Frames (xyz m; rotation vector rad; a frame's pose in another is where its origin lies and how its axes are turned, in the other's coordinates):
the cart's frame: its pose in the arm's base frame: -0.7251 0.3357 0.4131 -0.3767 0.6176 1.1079
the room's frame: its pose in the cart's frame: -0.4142 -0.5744 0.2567 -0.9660 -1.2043 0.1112
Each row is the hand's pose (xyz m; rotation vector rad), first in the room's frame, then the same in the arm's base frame.
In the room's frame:
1: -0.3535 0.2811 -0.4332 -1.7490 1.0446 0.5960
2: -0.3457 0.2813 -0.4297 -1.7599 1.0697 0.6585
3: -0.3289 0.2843 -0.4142 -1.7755 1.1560 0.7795
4: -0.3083 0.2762 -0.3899 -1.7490 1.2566 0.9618
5: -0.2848 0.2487 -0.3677 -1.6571 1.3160 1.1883
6: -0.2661 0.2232 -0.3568 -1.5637 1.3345 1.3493
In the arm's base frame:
1: -0.0406 -0.1888 0.2933 -2.5225 -0.9937 0.1841
2: -0.0447 -0.1826 0.2976 -2.5841 -0.9586 0.1946
3: -0.0614 -0.1718 0.3093 -2.7103 -0.8446 0.1953
4: -0.0785 -0.1620 0.3356 -2.8607 -0.6745 0.2517
5: -0.0824 -0.1517 0.3766 -2.9949 -0.4934 0.4074
6: -0.0781 -0.1418 0.4083 -3.0661 -0.3659 0.5544

